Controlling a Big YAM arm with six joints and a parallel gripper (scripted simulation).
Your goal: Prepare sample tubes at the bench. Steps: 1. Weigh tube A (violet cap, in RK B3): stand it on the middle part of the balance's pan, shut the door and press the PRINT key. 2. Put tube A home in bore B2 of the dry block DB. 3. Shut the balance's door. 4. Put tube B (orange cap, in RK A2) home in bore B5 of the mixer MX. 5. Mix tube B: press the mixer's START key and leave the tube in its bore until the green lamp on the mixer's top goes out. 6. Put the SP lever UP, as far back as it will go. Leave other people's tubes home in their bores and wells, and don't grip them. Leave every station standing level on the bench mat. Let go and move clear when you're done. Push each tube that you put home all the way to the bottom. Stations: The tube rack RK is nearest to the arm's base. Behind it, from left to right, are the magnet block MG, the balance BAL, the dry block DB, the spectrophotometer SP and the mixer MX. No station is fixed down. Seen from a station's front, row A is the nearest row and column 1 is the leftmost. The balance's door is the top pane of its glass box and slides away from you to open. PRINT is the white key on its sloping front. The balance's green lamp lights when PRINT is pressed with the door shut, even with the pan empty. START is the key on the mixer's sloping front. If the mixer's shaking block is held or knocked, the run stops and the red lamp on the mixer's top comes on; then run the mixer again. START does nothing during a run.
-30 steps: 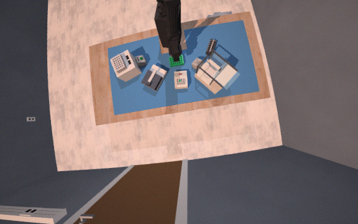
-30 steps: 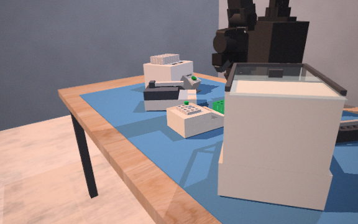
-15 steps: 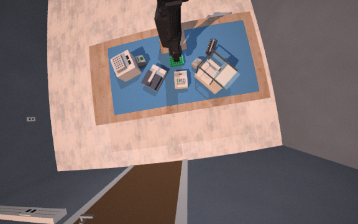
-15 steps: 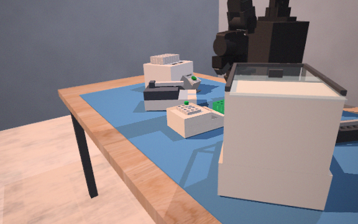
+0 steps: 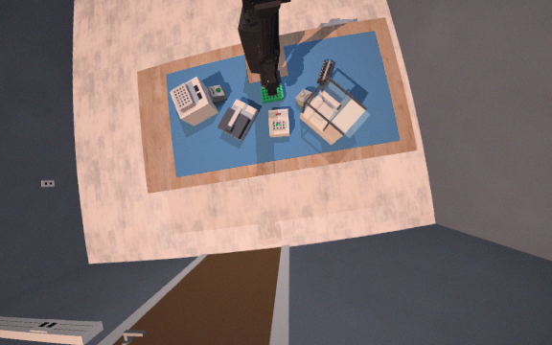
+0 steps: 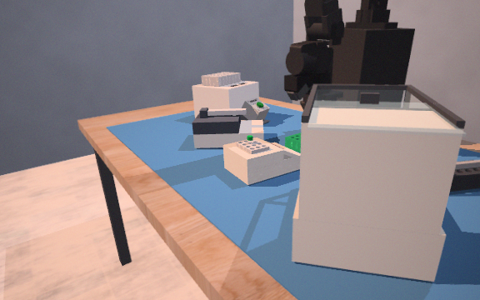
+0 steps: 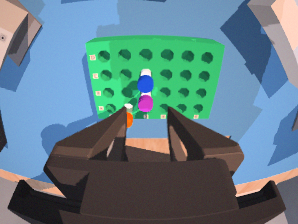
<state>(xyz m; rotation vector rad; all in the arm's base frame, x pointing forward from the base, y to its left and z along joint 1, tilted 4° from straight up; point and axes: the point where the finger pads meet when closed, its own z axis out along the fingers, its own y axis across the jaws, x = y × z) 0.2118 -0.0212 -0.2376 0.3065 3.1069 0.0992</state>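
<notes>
The blue-capped tube lies 40 mm below my hand and 20 mm ahead of it. Also, from my hand: dry block: 200 mm ahead, 40 mm below, 30 mm to the right; then rack: 50 mm below, 10 mm to the right, 10 mm ahead; then orange-capped tube: 40 mm below, 20 mm to the left, 10 mm behind.
</notes>
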